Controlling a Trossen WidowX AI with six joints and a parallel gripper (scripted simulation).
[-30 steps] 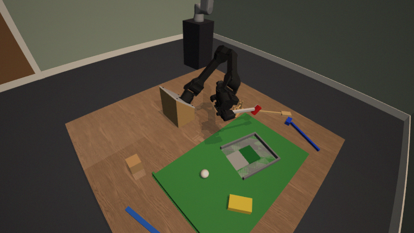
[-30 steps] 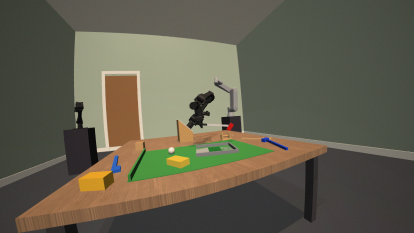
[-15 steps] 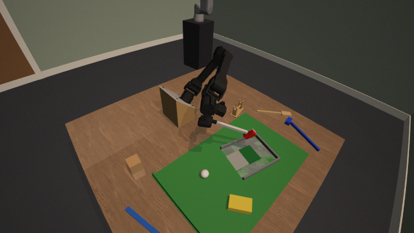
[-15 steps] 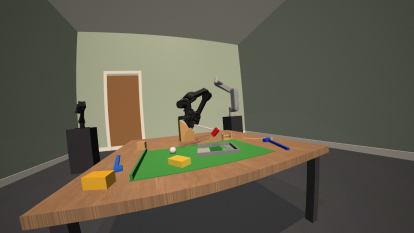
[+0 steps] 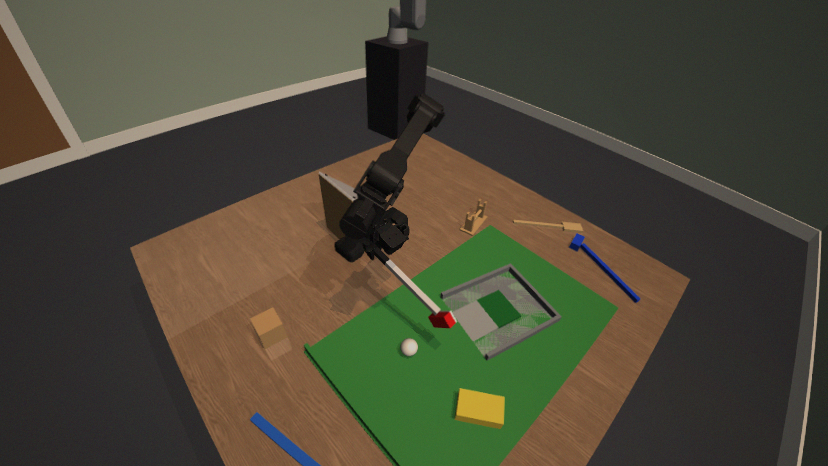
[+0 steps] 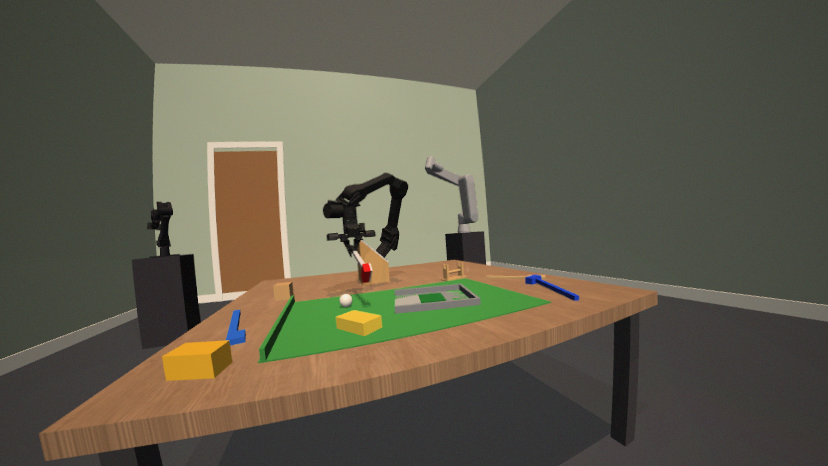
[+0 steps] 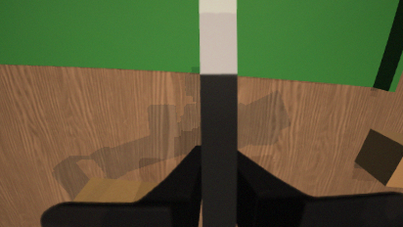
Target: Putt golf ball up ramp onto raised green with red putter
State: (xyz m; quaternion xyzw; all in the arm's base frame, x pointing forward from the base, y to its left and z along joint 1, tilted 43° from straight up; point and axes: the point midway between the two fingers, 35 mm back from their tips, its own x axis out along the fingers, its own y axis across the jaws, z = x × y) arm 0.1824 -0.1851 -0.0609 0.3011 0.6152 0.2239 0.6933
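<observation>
The red putter is 12 cm ahead of my gripper tip. The rest, counted from my gripper tip: white golf ball 18 cm ahead, 8 cm to the right, 12 cm below; then green mat 28 cm ahead, 8 cm to the left, 15 cm below; then wooden cube 11 cm behind, 27 cm to the right, 12 cm below.
</observation>
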